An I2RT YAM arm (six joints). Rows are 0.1 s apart.
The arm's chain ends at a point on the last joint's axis. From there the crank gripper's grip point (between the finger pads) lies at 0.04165 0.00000 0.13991 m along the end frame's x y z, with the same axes.
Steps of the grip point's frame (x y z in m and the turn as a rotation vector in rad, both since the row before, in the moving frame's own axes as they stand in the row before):
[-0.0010, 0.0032, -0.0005, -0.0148, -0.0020, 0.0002]
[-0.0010, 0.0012, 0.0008, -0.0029, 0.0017, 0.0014]
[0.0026, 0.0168, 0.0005, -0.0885, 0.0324, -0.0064]
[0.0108, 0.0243, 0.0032, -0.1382, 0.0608, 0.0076]
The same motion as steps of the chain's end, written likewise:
[-0.0007, 0.0011, -0.0006, -0.0148, -0.0020, 0.0002]
[-0.0012, 0.0007, 0.0009, -0.0029, 0.0017, 0.0014]
[-0.0019, 0.0048, 0.0025, -0.0885, 0.0324, -0.0064]
[0.0025, 0.0049, 0.0073, -0.1382, 0.0608, 0.0076]

